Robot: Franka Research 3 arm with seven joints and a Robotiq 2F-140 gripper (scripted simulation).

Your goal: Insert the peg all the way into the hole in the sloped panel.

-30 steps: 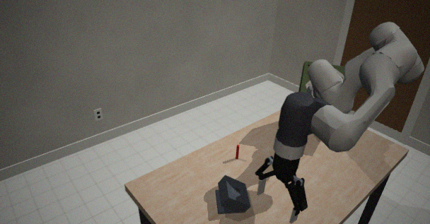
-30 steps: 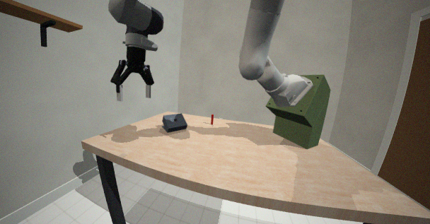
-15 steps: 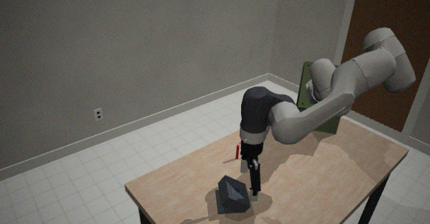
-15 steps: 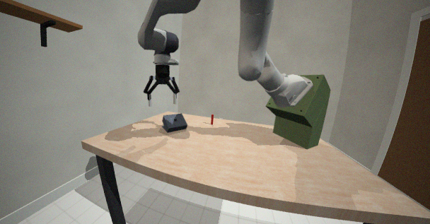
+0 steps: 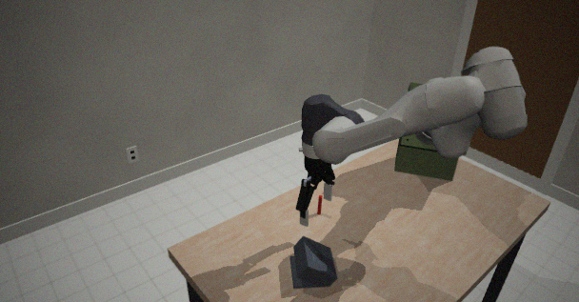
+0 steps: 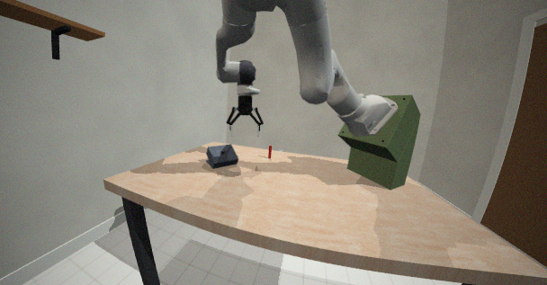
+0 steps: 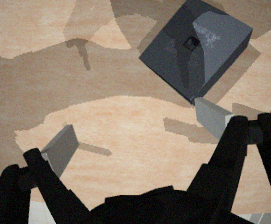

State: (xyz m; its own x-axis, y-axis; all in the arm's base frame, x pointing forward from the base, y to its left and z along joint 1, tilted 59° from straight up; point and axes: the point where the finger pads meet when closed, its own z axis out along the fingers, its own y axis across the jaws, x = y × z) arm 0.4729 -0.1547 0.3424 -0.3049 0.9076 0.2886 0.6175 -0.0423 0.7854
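My hand is 110 mm past the peg, 120 mm to the left of it and 110 mm above it.
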